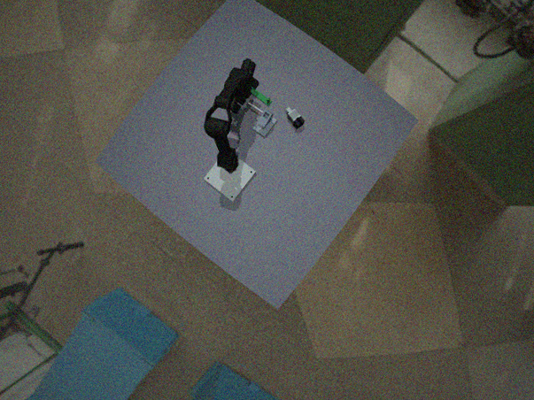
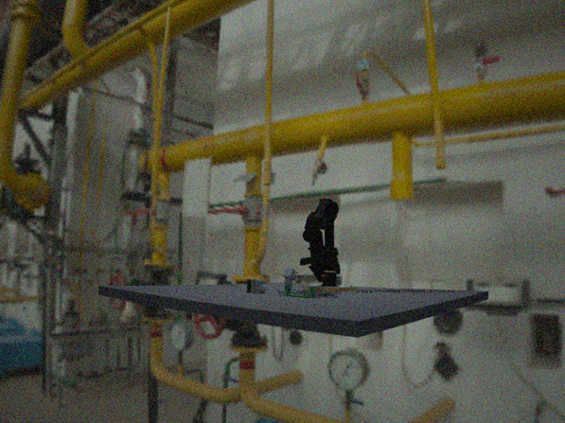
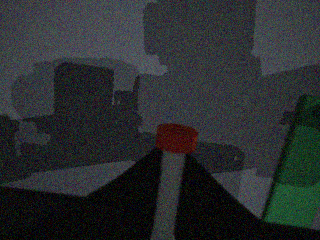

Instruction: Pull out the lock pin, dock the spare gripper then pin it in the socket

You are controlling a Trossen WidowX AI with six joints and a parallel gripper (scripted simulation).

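My gripper tip is 100 mm short of the green mount, 30 mm to the left of it and 30 mm above it. Also, from my gripper tip: spare gripper 240 mm to the right, 120 mm ahead, 30 mm below.
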